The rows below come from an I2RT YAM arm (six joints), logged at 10 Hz.
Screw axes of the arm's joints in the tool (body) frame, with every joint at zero. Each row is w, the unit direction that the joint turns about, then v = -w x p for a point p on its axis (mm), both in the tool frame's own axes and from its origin. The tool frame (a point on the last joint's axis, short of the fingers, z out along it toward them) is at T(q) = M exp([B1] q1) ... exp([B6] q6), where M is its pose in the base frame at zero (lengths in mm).
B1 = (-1, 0, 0, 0, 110.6, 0)
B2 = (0, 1, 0, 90.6, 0, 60)
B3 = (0, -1, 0, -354.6, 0, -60)
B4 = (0, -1, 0, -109.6, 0, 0)
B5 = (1, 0, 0, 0, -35.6, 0)
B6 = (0, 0, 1, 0, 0, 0)
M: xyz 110.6 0 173.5 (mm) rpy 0 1.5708 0 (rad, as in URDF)
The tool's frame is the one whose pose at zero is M.
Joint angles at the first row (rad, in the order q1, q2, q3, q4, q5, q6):
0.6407, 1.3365, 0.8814, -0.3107, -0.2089, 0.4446
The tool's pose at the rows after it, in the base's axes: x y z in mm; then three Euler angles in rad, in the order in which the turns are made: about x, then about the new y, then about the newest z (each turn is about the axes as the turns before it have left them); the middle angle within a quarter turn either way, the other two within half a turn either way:
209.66 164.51 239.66 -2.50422 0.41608 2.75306
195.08 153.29 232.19 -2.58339 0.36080 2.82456
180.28 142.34 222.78 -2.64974 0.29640 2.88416
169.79 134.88 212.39 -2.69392 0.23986 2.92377
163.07 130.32 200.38 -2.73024 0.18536 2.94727
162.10 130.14 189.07 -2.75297 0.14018 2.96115
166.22 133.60 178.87 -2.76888 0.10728 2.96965
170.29 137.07 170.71 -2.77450 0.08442 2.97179
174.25 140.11 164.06 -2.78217 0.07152 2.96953
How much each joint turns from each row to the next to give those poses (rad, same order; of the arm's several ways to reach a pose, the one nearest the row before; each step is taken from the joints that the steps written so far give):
-0.0015, -0.0488, -0.0160, -0.1144, 0.0119, 0.0198
0.0000, -0.0435, -0.0340, -0.1027, 0.0087, 0.0237
0.0000, -0.0405, -0.0416, -0.0904, -0.0011, 0.0210
0.0000, -0.0209, -0.0396, -0.0530, -0.0076, 0.0141
0.0000, 0.0015, -0.0359, -0.0282, -0.0099, 0.0027
0.0000, 0.0301, -0.0202, 0.0003, -0.0126, -0.0004
0.0000, 0.0538, -0.0027, 0.0203, -0.0092, -0.0015
0.0000, 0.0462, 0.0000, 0.0244, -0.0103, -0.0035
0.0000, 0.0400, 0.0027, 0.0221, -0.0023, -0.0065

